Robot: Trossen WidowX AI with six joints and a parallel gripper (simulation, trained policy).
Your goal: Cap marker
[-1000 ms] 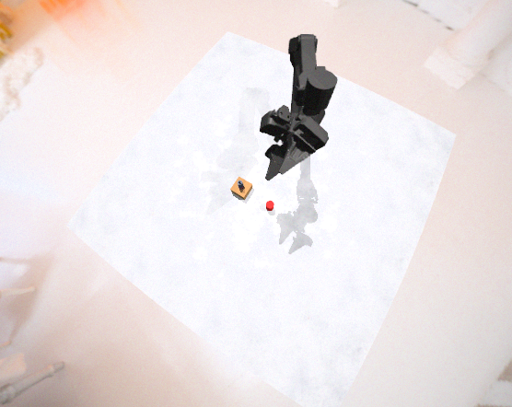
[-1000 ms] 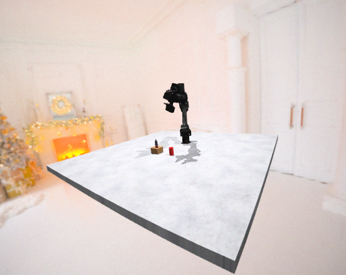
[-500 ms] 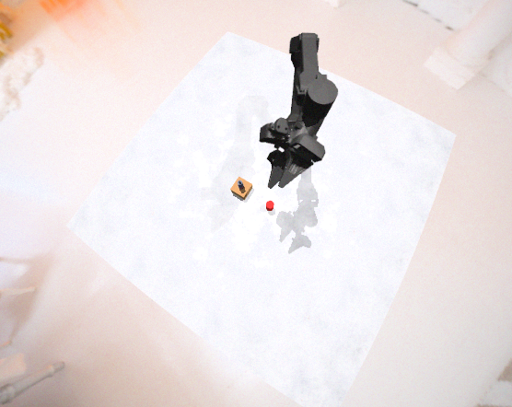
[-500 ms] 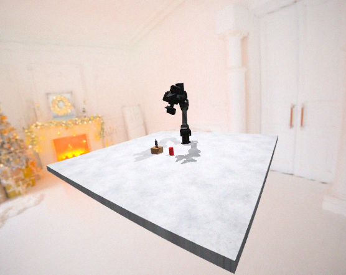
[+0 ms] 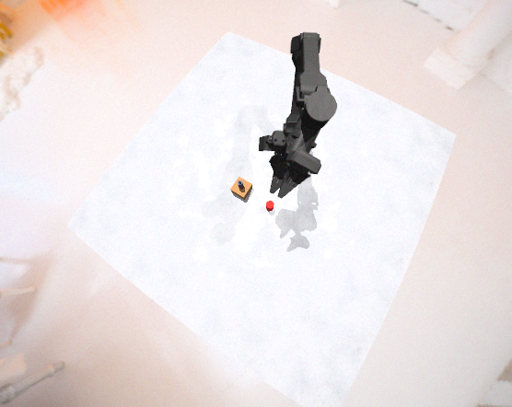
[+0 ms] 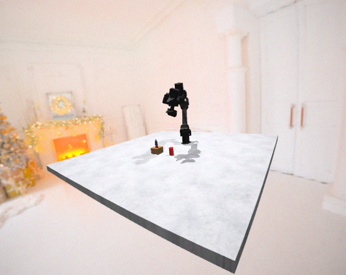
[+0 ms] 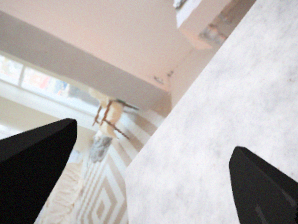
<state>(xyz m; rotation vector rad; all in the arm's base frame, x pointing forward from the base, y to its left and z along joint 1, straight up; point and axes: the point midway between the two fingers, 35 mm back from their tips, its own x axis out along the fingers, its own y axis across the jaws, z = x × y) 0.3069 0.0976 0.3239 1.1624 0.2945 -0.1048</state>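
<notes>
Now: the red cap 29 cm below my gripper tip, 3 cm behind it and 2 cm to the right of it. The rest, counted from my gripper tip: holder block (29 cm below, 16 cm to the right, 4 cm behind).
</notes>
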